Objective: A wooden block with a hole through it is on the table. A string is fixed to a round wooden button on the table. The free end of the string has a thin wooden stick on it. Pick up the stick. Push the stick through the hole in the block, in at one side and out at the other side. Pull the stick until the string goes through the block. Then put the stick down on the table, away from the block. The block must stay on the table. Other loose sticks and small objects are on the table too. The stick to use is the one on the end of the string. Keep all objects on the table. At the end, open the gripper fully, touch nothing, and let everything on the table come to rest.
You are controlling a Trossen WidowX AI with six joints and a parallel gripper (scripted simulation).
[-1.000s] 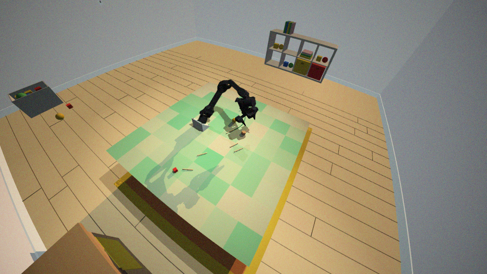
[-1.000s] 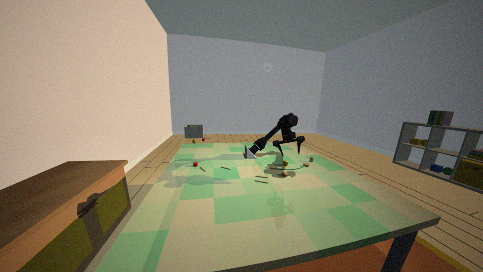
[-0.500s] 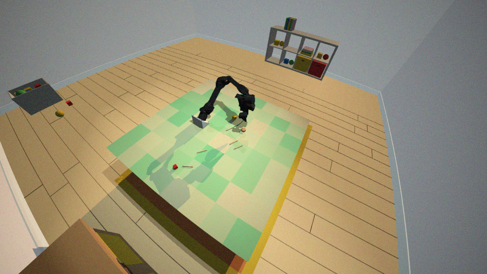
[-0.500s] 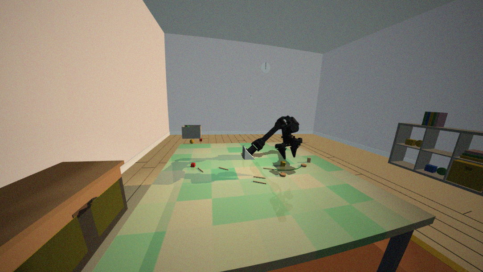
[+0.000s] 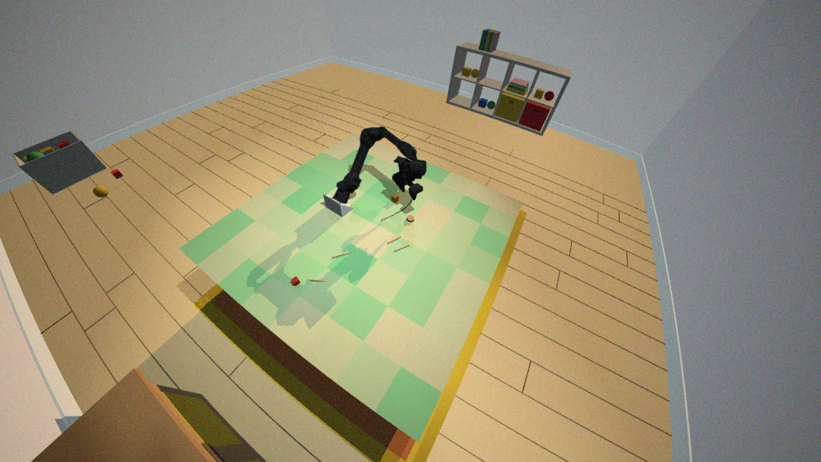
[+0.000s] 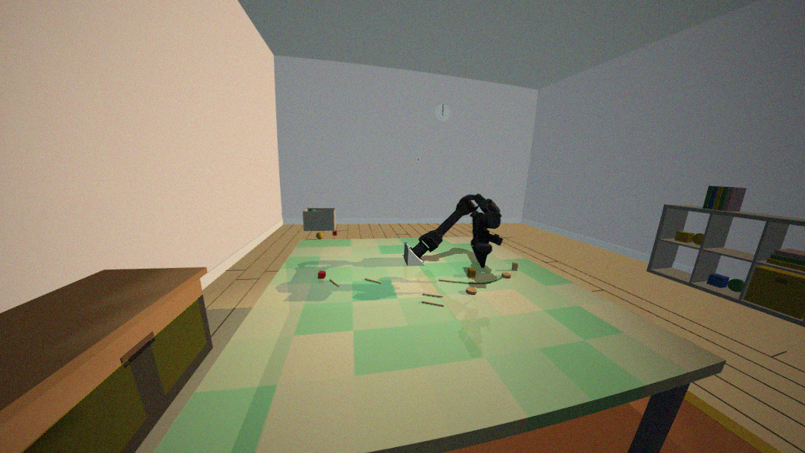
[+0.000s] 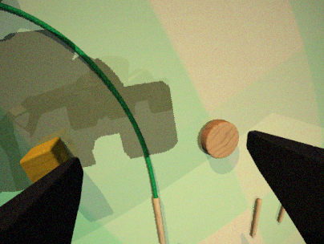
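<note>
My gripper tip is 90 mm past the yellow wooden block, 70 mm above it and 20 mm to the right of it. From my gripper tip the other things lie so: wooden disc 80 mm below, 70 mm to the right, 50 mm ahead; thin wooden stick 100 mm to the right, 80 mm below, 50 mm behind; round wooden button 180 mm to the left, 80 mm below, 50 mm behind.
</note>
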